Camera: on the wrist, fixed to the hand. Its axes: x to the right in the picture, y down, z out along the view.
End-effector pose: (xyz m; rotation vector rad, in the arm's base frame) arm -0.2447 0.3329 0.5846 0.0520 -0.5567 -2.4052
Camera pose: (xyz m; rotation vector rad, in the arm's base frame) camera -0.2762 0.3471 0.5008 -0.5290 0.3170 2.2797
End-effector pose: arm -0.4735 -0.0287 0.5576 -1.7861 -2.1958 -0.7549
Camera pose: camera -0.5452 -0.0642 0.6003 -0.2538 2.8788 0.8758
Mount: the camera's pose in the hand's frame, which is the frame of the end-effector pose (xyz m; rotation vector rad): 0.0072 -0.0626 -0.0652 0.0001 0.1122 -1.5121
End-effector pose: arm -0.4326 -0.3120 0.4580 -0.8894 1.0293 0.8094
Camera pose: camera -0.3987 -0.3956 0.4489 -1.3749 0.2144 -0.5231
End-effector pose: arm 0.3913 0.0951 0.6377 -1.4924 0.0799 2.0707
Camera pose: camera 0.4755 0.1259 0.6244 -1.0222 -0.7609 0.7377
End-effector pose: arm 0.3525 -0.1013 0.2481 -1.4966 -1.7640 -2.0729
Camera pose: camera 0.2723 -0.1259 0.2136 -0.1845 1.8628 1.3087
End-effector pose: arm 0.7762 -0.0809 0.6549 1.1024 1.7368 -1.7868
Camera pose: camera 0.7406 -0.0079 0.6952 0.2824 -1.9298 1.5434
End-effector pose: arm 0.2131 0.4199 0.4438 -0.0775 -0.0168 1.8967
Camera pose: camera 0.2741 0.4451 0.3816 -0.1217 0.0034 0.3801
